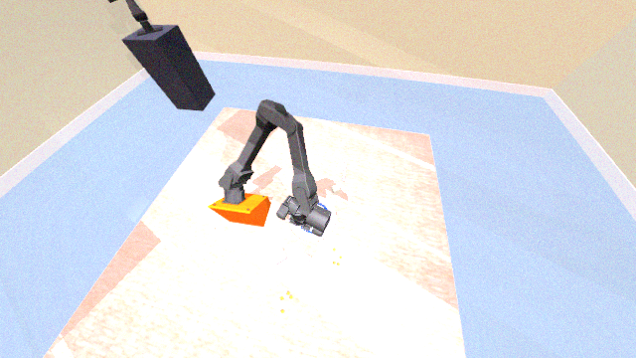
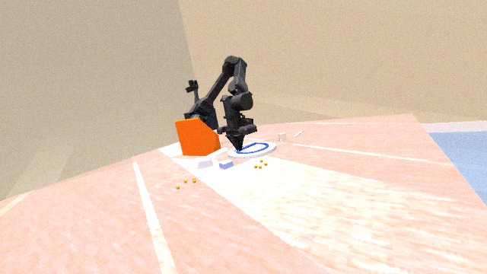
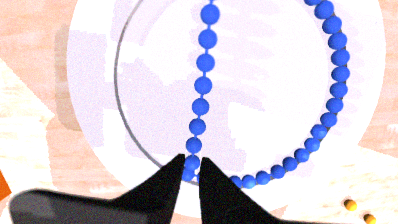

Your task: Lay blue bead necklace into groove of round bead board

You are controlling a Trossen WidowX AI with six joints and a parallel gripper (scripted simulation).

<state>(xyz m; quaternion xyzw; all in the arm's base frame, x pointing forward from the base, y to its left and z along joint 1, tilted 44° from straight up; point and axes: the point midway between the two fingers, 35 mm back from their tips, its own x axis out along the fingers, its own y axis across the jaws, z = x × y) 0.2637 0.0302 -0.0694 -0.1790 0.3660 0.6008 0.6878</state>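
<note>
Now: gripper tip 3 cm short of the round white bead board, 4 cm to the right of it and 1 cm above it. Round my gripper tip: white block: 7 cm behind, 13 cm to the right; light blue cube: 3 cm ahead, 13 cm to the right, 1 cm below; beige cube: 12 cm ahead, 18 cm to the left.
</note>
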